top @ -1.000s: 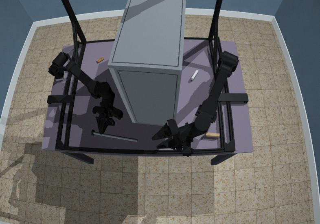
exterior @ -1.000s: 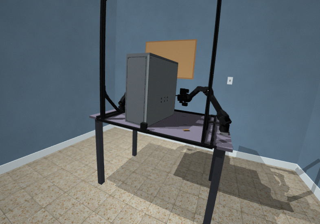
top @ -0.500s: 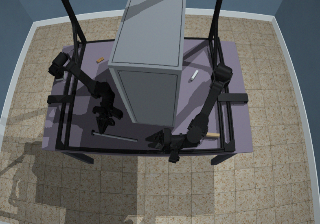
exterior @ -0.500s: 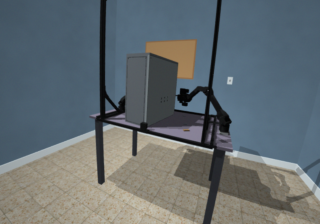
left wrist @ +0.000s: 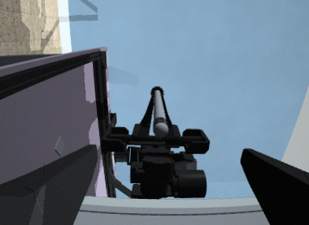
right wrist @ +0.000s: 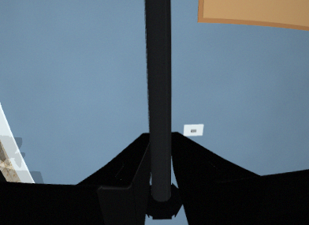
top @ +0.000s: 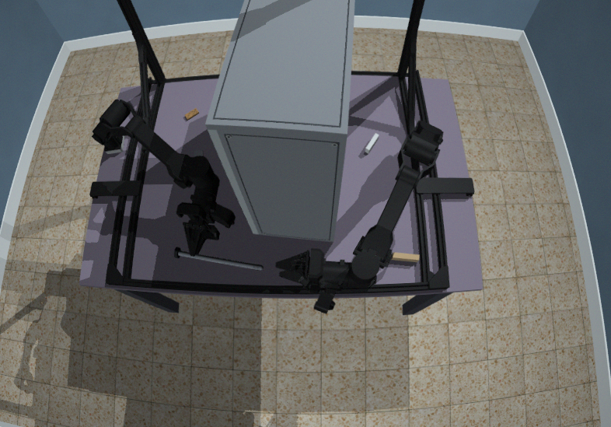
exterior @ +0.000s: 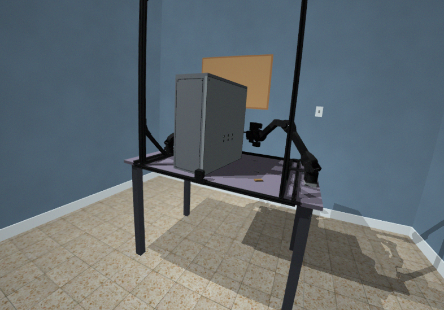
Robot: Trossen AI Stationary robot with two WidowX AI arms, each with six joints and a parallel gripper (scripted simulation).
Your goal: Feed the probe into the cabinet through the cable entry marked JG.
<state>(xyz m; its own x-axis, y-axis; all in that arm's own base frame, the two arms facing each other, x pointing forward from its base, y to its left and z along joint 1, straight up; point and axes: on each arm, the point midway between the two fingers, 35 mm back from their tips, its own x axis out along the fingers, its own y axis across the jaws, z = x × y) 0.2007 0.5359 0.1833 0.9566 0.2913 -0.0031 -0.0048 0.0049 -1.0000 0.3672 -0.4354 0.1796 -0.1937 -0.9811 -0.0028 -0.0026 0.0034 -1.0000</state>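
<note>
Right now the probe is 18 cm to the right of my left hand and 2 cm behind it. The rest, counted from my left hand: wooden block 30 cm to the left, 19 cm below, 9 cm behind; white block 44 cm behind, 21 cm to the left, 19 cm below; JG mark 31 cm behind, 10 cm to the right, 3 cm below.
Now: the probe 60 mm to the left of my right hand and 40 mm ahead of it. Also, from my right hand: wooden block 530 mm to the left, 190 mm below, 30 mm behind; then white block 440 mm to the left, 390 mm behind, 190 mm below; then JG mark 260 mm behind, 130 mm to the left, 20 mm below.
</note>
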